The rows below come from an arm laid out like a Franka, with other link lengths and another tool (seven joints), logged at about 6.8 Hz.
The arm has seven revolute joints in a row. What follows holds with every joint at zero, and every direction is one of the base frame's.
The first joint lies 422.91 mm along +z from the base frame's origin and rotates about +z.
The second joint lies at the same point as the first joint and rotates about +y.
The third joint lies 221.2 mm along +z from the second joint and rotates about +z.
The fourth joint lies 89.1 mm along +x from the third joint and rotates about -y.
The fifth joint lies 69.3 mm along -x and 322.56 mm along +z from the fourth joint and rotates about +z.
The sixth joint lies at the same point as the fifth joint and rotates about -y.
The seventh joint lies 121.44 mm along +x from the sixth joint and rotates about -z.
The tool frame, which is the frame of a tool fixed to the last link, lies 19 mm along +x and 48 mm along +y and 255.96 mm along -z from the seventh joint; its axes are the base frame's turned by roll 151.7, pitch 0 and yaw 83.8 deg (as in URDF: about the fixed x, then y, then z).
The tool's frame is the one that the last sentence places.
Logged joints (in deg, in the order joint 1, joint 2, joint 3, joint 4, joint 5, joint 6, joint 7), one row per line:
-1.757 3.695 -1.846 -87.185 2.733 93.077 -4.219
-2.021 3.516 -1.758 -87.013 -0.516 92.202 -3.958
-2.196 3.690 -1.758 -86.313 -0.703 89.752 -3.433
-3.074 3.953 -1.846 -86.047 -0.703 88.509 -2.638
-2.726 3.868 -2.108 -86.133 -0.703 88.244 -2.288
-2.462 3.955 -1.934 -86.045 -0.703 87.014 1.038
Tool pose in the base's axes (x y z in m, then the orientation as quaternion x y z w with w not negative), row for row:
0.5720 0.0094 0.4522 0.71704 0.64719 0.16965 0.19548
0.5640 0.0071 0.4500 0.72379 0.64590 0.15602 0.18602
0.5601 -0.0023 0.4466 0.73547 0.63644 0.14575 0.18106
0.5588 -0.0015 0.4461 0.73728 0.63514 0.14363 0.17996
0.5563 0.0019 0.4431 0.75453 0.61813 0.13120 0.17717
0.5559 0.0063 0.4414 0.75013 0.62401 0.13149 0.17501
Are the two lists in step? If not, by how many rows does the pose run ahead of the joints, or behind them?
The pose runs 1 row ahead of the joints: the pose in row i belongs to the joints in row i + 1.
